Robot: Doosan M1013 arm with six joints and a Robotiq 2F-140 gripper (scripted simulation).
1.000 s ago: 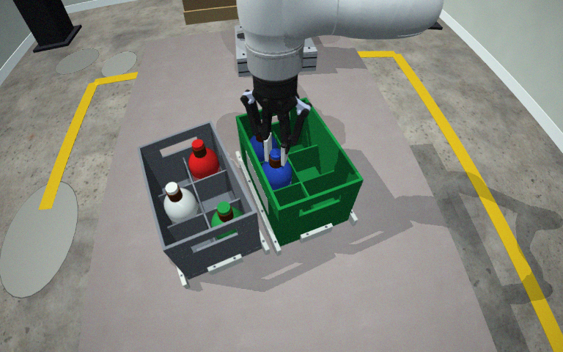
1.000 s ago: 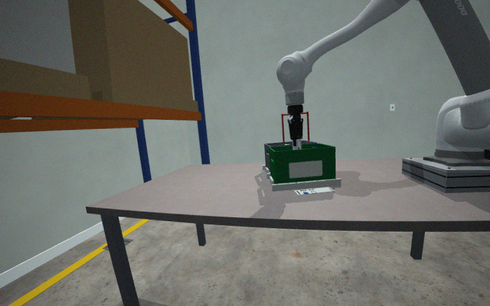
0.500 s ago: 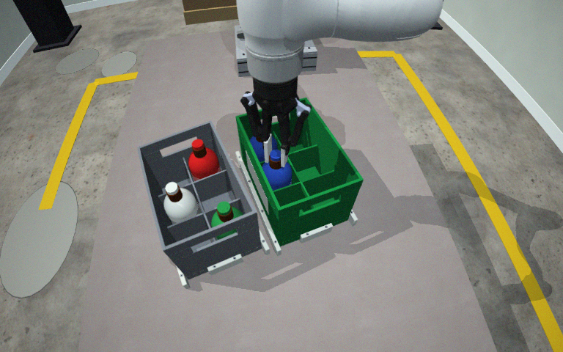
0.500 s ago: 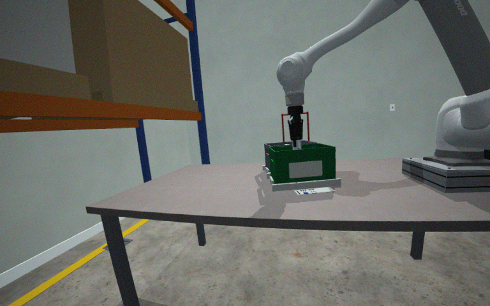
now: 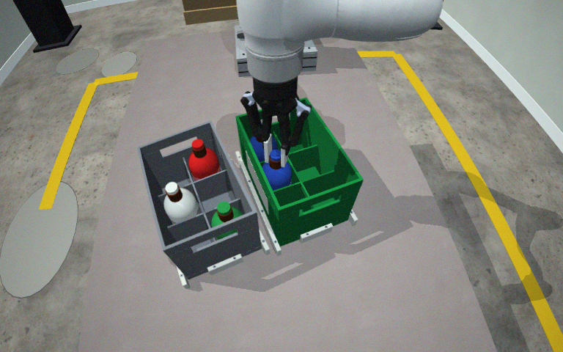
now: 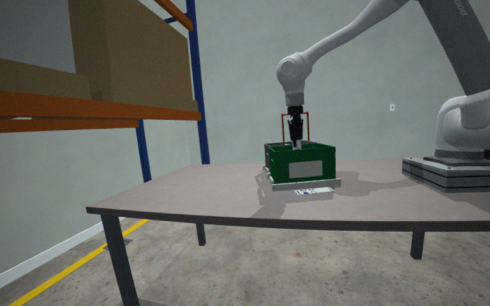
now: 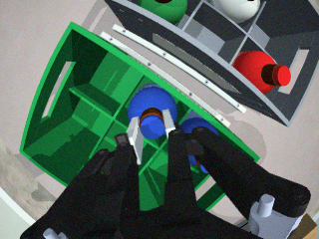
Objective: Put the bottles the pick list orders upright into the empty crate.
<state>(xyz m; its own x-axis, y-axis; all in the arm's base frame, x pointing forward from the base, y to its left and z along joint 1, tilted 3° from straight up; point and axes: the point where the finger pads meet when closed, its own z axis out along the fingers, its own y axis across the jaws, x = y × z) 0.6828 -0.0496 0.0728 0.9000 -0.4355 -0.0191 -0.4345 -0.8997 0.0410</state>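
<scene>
The white-label bottle is 22 cm to the right of my hand, 9 cm below it and 6 cm ahead of it. Also, from my hand: green crate 9 cm below, 4 cm to the left, 1 cm behind; green bottle 12 cm to the right, 12 cm ahead, 9 cm below; red-label bottle 17 cm to the right, 9 cm below, 5 cm behind.
</scene>
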